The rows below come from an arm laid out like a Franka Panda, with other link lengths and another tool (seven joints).
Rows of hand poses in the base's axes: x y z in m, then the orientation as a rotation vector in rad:
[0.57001 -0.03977 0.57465 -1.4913 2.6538 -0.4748]
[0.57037 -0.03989 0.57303 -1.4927 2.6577 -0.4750]
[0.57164 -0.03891 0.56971 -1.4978 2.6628 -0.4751]
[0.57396 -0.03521 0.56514 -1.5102 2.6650 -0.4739]
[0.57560 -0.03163 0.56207 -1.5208 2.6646 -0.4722]
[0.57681 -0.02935 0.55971 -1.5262 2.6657 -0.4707]
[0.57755 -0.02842 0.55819 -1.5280 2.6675 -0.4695]
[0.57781 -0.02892 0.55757 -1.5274 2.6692 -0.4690]
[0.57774 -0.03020 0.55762 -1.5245 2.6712 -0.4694]
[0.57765 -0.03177 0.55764 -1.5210 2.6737 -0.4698]
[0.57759 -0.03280 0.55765 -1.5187 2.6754 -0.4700]
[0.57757 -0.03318 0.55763 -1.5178 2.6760 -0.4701]
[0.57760 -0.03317 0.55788 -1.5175 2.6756 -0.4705]
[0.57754 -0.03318 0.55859 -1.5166 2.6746 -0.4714]
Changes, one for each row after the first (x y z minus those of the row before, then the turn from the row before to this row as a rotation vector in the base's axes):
[0.00036 -0.00012 -0.00162 -0.0017 0.0036 -0.0011]
[0.00127 0.00098 -0.00332 -0.0029 0.0064 0.0002]
[0.00232 0.00370 -0.00457 -0.0030 0.0082 0.0050]
[0.00164 0.00358 -0.00307 -0.0014 0.0055 0.0053]
[0.00121 0.00228 -0.00236 -0.0008 0.0039 0.0021]
[0.00074 0.00093 -0.00152 -0.0003 0.0025 0.0001]
[0.00026 -0.00050 -0.00062 -0.0001 0.0010 -0.0010]
[-0.00007 -0.00128 0.00005 -0.0002 -0.0001 -0.0023]
[-0.00009 -0.00157 0.00002 -0.0002 0.0000 -0.0028]
[-0.00006 -0.00103 0.00001 -0.0001 0.0000 -0.0019]
[-0.00002 -0.00038 -0.00002 0.0000 0.0000 -0.0007]
[0.00003 0.00001 0.00025 0.0000 -0.0005 0.0000]
[-0.00006 -0.00001 0.00071 0.0000 -0.0014 0.0000]

